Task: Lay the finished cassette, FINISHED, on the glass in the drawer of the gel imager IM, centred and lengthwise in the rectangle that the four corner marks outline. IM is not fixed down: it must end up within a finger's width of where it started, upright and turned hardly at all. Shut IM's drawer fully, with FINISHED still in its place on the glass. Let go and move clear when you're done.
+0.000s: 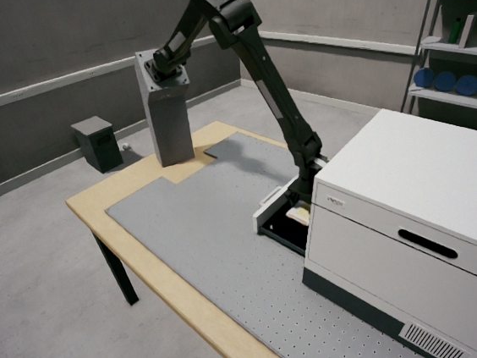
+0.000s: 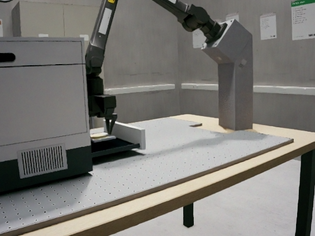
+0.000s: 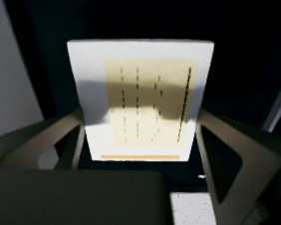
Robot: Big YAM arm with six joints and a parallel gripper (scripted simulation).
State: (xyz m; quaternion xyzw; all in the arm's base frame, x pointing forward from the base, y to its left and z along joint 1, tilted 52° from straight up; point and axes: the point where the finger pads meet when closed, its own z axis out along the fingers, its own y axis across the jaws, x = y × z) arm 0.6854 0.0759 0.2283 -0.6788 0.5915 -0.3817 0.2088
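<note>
Now: the drawer 2 cm below my hand and 2 cm ahead of it. The rest, counted from my hand: cassette: 1 cm to the right, 1 cm below.
</note>
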